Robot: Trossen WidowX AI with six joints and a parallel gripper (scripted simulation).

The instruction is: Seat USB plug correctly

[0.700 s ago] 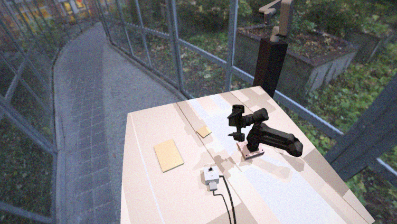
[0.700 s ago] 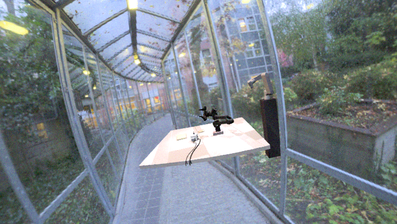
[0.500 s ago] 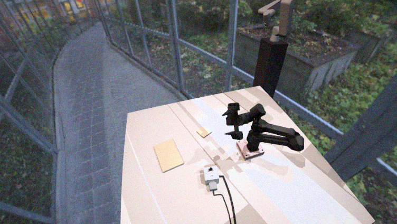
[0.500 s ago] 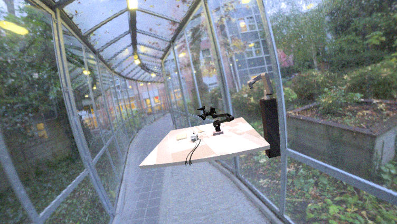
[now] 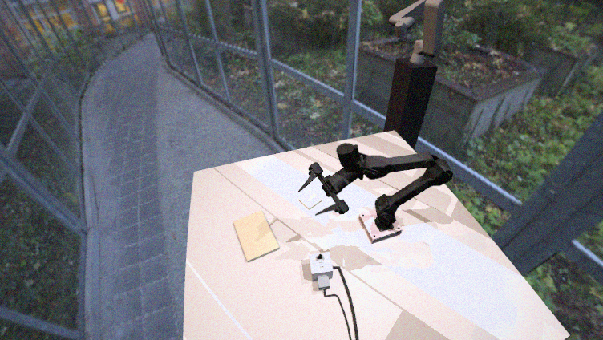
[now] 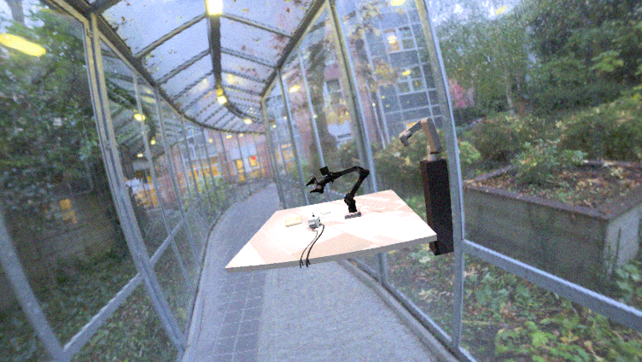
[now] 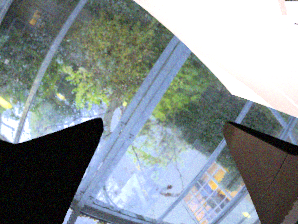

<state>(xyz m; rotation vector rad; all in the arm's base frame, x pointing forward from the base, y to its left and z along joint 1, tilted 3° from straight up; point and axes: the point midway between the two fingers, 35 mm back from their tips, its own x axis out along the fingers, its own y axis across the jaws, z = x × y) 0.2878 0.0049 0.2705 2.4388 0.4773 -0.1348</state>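
My gripper tip is 2 cm past the usb plug, 9 cm to the right of it and 20 cm above it. Also, from my gripper tip: flat tan pad 21 cm ahead, 11 cm to the right, 28 cm below.
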